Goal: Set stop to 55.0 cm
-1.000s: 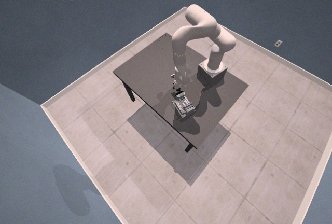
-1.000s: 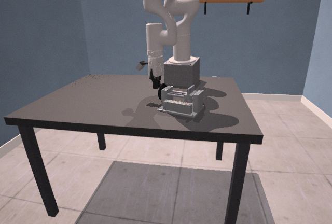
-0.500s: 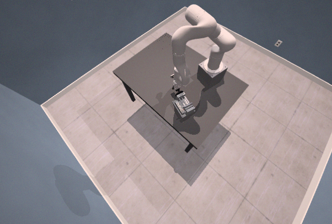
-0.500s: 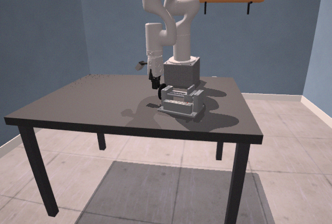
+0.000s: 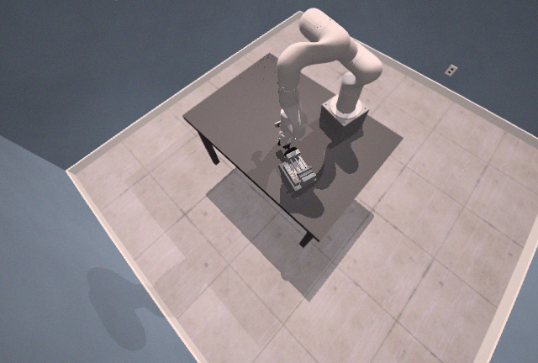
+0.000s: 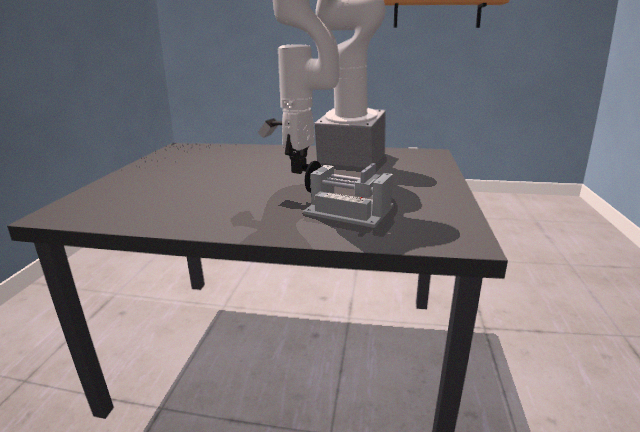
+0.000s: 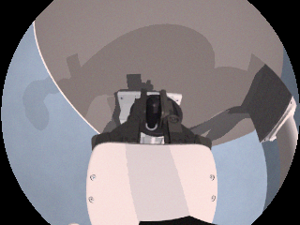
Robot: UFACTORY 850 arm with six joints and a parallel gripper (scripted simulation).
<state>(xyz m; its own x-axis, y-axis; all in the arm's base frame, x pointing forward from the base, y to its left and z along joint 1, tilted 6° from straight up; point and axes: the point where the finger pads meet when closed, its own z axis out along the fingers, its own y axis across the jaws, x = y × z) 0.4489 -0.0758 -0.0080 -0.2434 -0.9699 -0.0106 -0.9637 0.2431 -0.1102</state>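
Now: the black handwheel 2 cm to the left of my hand and 1 cm below it. The rest, counted from my hand: dark handle (1 cm to the left); grey stop fixture (19 cm to the left, 5 cm ahead, 2 cm below).
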